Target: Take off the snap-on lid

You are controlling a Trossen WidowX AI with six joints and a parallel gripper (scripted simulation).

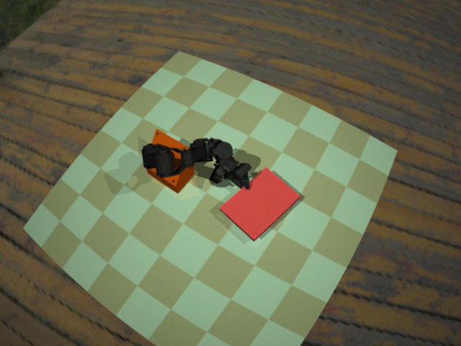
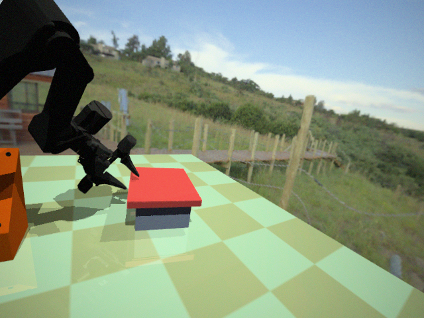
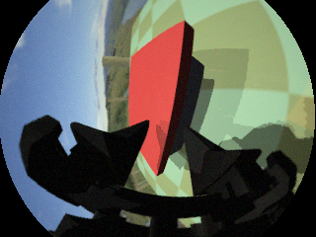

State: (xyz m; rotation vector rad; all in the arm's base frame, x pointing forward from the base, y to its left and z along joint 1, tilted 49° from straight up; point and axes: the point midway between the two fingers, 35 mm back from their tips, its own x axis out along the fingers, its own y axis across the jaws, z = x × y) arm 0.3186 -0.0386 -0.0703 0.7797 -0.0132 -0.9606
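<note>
The red lid lies 80 mm ahead of my gripper tip and 30 mm to the right of it. Round my gripper tip: grey-blue storage box 80 mm ahead, 40 mm below, 30 mm to the right.
</note>
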